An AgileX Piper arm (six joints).
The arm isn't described. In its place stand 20 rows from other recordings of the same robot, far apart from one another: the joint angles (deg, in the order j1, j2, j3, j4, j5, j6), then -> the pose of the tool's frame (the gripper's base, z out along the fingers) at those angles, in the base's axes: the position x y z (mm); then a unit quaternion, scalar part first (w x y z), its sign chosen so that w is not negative.
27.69 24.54 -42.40 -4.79 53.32 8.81 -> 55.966 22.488 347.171 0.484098 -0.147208 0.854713 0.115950
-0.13 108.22 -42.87 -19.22 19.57 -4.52 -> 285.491 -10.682 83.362 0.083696 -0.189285 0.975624 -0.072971
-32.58 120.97 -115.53 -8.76 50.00 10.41 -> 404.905 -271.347 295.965 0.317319 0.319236 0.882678 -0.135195
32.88 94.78 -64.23 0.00 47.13 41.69 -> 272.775 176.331 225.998 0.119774 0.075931 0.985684 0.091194
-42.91 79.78 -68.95 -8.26 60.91 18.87 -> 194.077 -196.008 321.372 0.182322 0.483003 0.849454 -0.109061
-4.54 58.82 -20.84 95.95 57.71 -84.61 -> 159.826 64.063 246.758 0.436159 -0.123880 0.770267 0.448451
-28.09 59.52 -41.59 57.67 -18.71 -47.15 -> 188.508 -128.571 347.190 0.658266 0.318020 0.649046 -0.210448
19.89 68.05 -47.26 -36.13 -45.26 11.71 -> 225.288 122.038 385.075 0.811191 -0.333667 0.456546 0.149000
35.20 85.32 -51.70 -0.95 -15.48 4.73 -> 273.264 193.259 286.090 0.585264 -0.213216 0.753824 0.209175
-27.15 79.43 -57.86 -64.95 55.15 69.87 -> 212.565 -185.042 312.100 0.300980 0.469592 0.726292 -0.401739
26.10 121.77 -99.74 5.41 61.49 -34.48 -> 397.130 202.947 201.484 0.102784 -0.485517 0.867413 0.036102
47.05 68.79 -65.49 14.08 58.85 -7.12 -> 144.963 183.533 355.528 0.223261 -0.405703 0.861754 0.207221
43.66 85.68 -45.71 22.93 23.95 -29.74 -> 195.487 206.445 206.245 0.245284 -0.441301 0.848735 0.157283
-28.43 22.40 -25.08 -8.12 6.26 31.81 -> 78.608 -44.150 323.947 0.715331 0.311812 0.624398 -0.034687
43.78 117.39 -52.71 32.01 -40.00 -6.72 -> 301.416 245.902 115.475 0.532216 -0.086742 0.827983 0.153842
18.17 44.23 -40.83 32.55 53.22 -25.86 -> 112.048 78.048 316.723 0.332705 -0.261313 0.872244 0.245384
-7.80 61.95 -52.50 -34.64 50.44 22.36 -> 198.962 -67.505 330.789 0.320572 0.129091 0.907885 -0.237308
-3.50 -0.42 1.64 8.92 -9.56 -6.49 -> 54.393 -5.675 218.805 0.783627 0.041539 0.619631 -0.016148
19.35 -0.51 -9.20 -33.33 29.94 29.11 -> 46.128 -10.250 227.337 0.638997 -0.045404 0.767864 -0.002590
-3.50 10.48 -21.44 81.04 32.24 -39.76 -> 43.313 45.394 316.299 0.647606 0.031021 0.650168 0.396138
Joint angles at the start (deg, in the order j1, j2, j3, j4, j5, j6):
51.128, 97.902, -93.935, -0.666, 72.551, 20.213
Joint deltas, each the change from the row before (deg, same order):
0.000, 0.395, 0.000, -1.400, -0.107, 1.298
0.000, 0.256, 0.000, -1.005, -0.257, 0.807
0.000, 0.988, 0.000, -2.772, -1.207, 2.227
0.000, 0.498, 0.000, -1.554, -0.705, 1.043
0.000, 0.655, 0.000, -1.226, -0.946, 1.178
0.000, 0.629, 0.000, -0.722, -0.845, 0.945
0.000, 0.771, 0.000, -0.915, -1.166, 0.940
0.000, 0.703, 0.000, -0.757, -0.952, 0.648
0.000, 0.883, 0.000, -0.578, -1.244, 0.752
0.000, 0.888, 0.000, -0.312, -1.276, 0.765
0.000, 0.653, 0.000, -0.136, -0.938, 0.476
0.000, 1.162, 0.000, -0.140, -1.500, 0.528
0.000, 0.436, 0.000, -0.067, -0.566, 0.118
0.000, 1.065, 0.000, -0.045, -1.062, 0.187
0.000, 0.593, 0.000, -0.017, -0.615, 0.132
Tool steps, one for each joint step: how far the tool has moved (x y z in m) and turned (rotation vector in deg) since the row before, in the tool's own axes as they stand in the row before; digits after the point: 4 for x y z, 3 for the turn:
-0.0015, -0.0017, 0.0028, 1.348, -0.205, 0.868
-0.0013, -0.0011, 0.0018, 0.885, -0.357, 0.491
-0.0046, -0.0022, 0.0069, 2.303, -1.240, 1.278
-0.0025, -0.0011, 0.0035, 1.222, -0.803, 0.473
-0.0027, -0.0001, 0.0047, 0.873, -0.761, 0.669
-0.0021, 0.0005, 0.0045, 0.465, -0.491, 0.594
-0.0026, 0.0008, 0.0056, 0.512, -0.735, 0.474
-0.0021, 0.0008, 0.0051, 0.438, -0.541, 0.231
-0.0022, 0.0016, 0.0064, 0.209, -0.554, 0.357
-0.0019, 0.0019, 0.0065, -0.030, -0.454, 0.467
-0.0012, 0.0015, 0.0048, -0.102, -0.288, 0.294
-0.0017, 0.0027, 0.0086, -0.182, -0.315, 0.247
-0.0006, 0.0010, 0.0032, -0.062, -0.126, 0.005
-0.0008, 0.0022, 0.0080, -0.073, 0.021, -0.032
-0.0004, 0.0012, 0.0044, -0.061, -0.004, 0.015

